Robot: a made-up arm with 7 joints. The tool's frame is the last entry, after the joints.
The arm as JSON. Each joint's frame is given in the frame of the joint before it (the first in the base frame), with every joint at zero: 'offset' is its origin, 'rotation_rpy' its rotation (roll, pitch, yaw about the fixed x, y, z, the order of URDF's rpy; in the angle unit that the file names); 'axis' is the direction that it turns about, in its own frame. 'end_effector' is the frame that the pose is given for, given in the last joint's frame.
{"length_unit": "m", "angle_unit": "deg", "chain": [
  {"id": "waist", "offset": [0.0, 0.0, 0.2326], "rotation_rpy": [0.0, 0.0, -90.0], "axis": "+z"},
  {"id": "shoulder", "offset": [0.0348, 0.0, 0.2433], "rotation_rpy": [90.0, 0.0, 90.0], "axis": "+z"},
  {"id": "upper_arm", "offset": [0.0, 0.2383, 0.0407], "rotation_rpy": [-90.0, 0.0, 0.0], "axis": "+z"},
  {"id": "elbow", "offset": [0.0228, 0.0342, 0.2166], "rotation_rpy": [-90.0, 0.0, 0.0], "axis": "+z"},
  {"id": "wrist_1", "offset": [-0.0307, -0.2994, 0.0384], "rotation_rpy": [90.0, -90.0, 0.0], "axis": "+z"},
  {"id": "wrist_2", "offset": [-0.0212, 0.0, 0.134], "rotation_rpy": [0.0, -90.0, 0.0], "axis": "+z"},
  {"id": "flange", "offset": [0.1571, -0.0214, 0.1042], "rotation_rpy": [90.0, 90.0, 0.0], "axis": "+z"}
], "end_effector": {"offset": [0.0, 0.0, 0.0], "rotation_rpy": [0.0, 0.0, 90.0]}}
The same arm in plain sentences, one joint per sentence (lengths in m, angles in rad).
The arm has seven revolute joints in a row. What follows holds with every joint at zero, and every direction is one of the base frame's.
The first joint is mounted 0.2326 m along +z from the base frame's origin and rotates about +z.
The second joint is mounted 0.0348 m along -y and 0.2433 m along +z from the first joint and rotates about -y.
The third joint is mounted 0.0407 m along -y and 0.2383 m along +z from the second joint and rotates about +z.
The fourth joint is mounted 0.0228 m along +x and 0.0342 m along +y and 0.2166 m along +z from the third joint and rotates about +y.
The fifth joint is mounted 0.0307 m along -x and 0.0384 m along +y and 0.2994 m along +z from the fourth joint and rotates about +z.
The sixth joint is mounted 0.0212 m along -y and 0.134 m along +z from the fifth joint and rotates about -y.
The seventh joint is mounted 0.0214 m along +x and 0.1042 m along -y and 0.1571 m along +z from the sixth joint and rotates about +x.
The tool frame, which is the frame that the pose is given for, is mounted at the same point as the seventh joint; its axes are the base frame's turned by roll 3.1416, pitch -1.5708 and yaw 0 rad (as in URDF: about the fixed x, then y, then z).

